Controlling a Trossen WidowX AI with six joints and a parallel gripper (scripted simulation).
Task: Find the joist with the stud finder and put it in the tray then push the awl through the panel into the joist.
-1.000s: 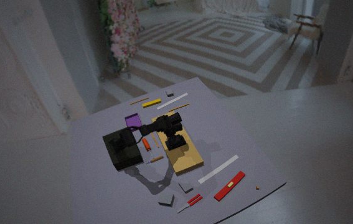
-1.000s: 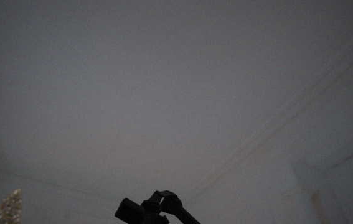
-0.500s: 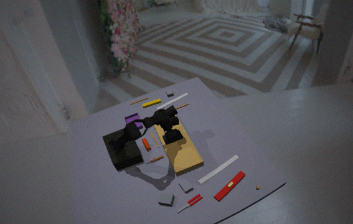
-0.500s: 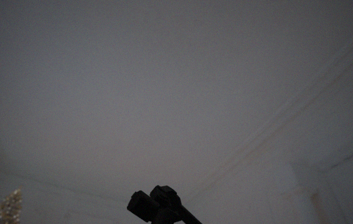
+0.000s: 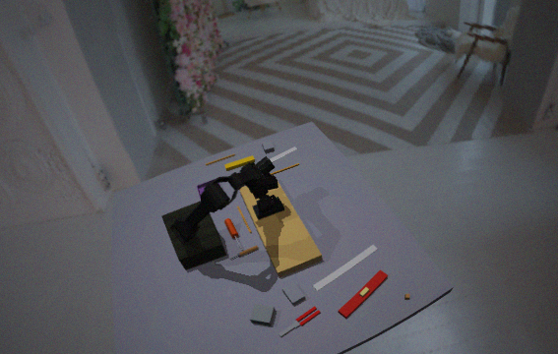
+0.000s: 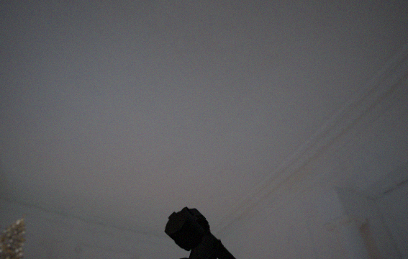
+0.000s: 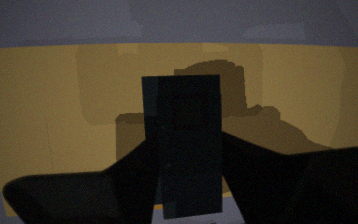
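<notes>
Now: gripper tip 24 cm past the purple tray, 26 cm to the right of it and 5 cm above it. The rest, counted from my gripper tip: red level 18 cm ahead, 53 cm to the right, 5 cm below; then yellow bar 5 cm behind, 42 cm to the left, 6 cm below; then stud finder 1 cm ahead, 2 cm above.
</notes>
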